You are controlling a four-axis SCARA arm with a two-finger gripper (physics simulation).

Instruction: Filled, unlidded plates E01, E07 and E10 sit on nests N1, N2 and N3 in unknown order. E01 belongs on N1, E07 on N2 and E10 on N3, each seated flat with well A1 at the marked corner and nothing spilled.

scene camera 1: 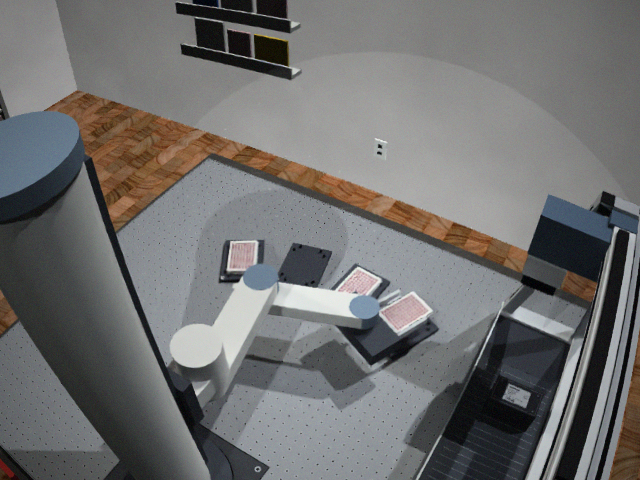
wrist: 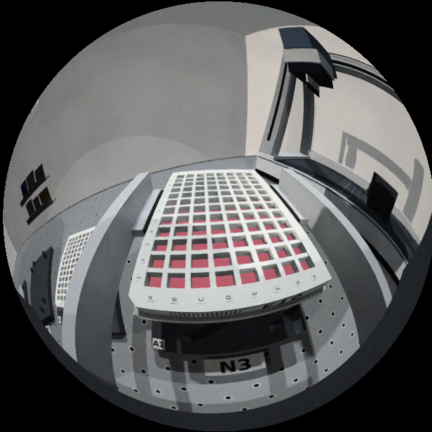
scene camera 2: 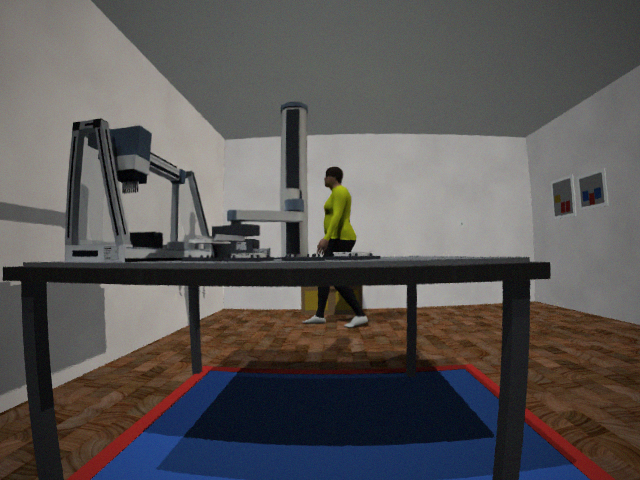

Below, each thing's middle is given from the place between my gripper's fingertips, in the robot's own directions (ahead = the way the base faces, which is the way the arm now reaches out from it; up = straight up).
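Labels:
The dark out nest (scene camera 1: 302, 265) is 350 mm to the left of my hand, 40 mm ahead of it and 80 mm below it. Then there's the nest N3 (wrist: 236, 335), which is 10 mm to the left of my hand, 20 mm behind it and also 80 mm below it.

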